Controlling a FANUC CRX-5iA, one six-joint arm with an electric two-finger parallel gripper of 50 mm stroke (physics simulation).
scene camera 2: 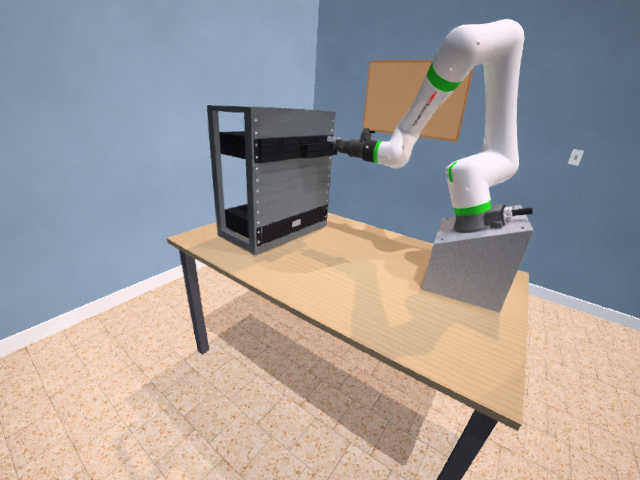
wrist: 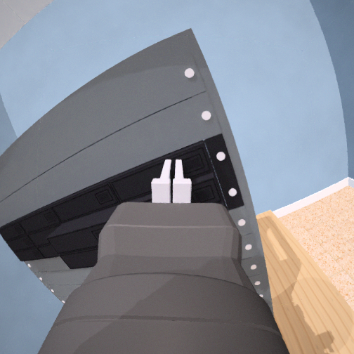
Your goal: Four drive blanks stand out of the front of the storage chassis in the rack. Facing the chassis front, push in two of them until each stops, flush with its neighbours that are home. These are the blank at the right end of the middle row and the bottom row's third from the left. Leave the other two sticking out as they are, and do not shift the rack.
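Frame: origin at the arm's base, x right, y back, z down, level; millimetres.
Where they show: gripper, fingertip midpoint: (scene camera 2: 327,139); arm's base at its link origin: (scene camera 2: 475,225).
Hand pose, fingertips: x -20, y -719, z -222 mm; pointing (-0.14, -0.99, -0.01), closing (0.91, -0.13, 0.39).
Observation:
Things, the pixels of their top centre, and the offset from my fingertips. "*": a spot on its surface instead. Level surfaces: height alone.
- black storage chassis at a spot on its surface: (scene camera 2: 279,150) * dy +9, dx -311, dz +33 mm
- grey rack at its top centre: (scene camera 2: 276,108) dy -150, dx -188, dz -125 mm
- protruding blank at its top centre: (scene camera 2: 305,143) dy -22, dx -129, dz +16 mm
- wooden table at its surface level: dz +475 mm
The black storage chassis (scene camera 2: 279,150) (wrist: 213,150) sits high in the grey rack (scene camera 2: 250,180) (wrist: 150,80). My gripper (scene camera 2: 329,138) (wrist: 173,169) is shut and empty, its tips close in front of the chassis near its right end; whether they touch is unclear. In the wrist view, the blank at the right end of the middle row (wrist: 208,192) shows partly beside the fingers and seems to stand out, with a lighter top face. Another protruding blank (scene camera 2: 311,150) (wrist: 77,250) stands out farther left. The bottom row's third from the left cannot be made out; my gripper body hides much of the lower front.
The rack stands at the far end of the wooden table (scene camera 2: 310,289) (wrist: 295,280). A second black unit (scene camera 2: 279,225) with a pale label sits low in the rack. Grey panels (scene camera 2: 292,183) lie between the units. The arm's grey pedestal (scene camera 2: 473,263) stands at the table's other end.

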